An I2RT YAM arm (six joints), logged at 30 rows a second.
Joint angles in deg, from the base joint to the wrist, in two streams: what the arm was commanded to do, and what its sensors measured. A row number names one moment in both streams.
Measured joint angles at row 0:
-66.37 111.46 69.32 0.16 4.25 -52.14
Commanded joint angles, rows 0 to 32:
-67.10 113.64 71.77 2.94 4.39 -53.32
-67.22 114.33 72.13 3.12 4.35 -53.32
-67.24 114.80 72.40 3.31 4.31 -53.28
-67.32 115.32 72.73 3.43 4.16 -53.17
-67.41 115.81 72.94 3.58 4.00 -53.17
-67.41 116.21 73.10 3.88 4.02 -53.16
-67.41 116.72 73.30 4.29 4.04 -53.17
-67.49 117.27 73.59 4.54 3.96 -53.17
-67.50 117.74 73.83 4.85 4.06 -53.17
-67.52 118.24 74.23 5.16 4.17 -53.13
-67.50 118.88 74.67 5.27 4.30 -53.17
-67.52 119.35 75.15 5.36 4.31 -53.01
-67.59 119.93 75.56 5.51 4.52 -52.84
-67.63 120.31 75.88 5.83 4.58 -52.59
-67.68 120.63 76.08 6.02 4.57 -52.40
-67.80 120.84 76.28 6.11 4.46 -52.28
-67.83 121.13 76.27 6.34 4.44 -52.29
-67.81 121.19 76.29 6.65 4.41 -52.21
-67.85 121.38 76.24 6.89 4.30 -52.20
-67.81 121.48 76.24 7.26 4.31 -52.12
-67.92 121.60 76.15 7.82 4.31 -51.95
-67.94 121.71 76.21 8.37 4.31 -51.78
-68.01 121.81 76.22 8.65 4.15 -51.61
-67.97 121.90 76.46 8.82 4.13 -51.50
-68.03 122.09 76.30 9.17 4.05 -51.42
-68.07 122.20 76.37 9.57 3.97 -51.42
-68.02 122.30 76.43 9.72 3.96 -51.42
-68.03 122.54 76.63 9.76 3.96 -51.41
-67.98 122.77 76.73 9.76 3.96 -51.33
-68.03 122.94 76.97 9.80 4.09 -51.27
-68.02 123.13 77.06 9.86 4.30 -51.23
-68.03 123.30 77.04 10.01 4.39 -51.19
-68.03 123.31 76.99 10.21 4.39 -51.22
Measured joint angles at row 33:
-67.85 121.62 75.46 9.69 4.45 -52.10
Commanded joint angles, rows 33 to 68:
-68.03 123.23 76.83 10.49 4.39 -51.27
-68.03 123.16 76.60 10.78 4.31 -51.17
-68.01 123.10 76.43 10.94 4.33 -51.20
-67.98 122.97 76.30 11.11 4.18 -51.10
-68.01 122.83 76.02 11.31 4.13 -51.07
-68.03 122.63 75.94 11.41 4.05 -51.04
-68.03 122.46 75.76 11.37 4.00 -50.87
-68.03 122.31 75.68 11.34 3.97 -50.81
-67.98 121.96 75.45 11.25 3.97 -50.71
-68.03 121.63 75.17 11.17 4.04 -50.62
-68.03 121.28 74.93 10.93 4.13 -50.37
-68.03 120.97 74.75 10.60 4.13 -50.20
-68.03 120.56 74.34 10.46 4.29 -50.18
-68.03 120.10 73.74 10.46 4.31 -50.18
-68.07 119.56 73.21 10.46 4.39 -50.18
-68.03 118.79 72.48 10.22 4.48 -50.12
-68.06 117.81 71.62 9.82 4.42 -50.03
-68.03 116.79 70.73 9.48 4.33 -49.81
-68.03 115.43 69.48 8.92 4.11 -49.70
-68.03 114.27 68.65 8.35 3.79 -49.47
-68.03 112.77 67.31 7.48 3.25 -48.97
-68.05 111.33 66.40 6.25 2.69 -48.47
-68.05 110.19 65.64 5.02 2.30 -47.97
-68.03 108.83 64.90 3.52 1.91 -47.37
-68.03 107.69 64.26 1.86 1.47 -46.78
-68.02 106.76 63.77 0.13 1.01 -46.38
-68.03 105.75 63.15 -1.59 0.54 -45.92
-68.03 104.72 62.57 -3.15 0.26 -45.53
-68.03 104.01 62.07 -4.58 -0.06 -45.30
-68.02 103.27 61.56 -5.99 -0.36 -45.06
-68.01 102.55 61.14 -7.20 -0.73 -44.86
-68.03 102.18 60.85 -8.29 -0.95 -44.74
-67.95 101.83 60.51 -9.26 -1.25 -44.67
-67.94 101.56 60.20 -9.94 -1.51 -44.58
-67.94 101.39 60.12 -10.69 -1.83 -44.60
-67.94 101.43 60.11 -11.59 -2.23 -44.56
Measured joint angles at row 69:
-67.85 102.45 61.06 -5.87 -0.23 -46.41
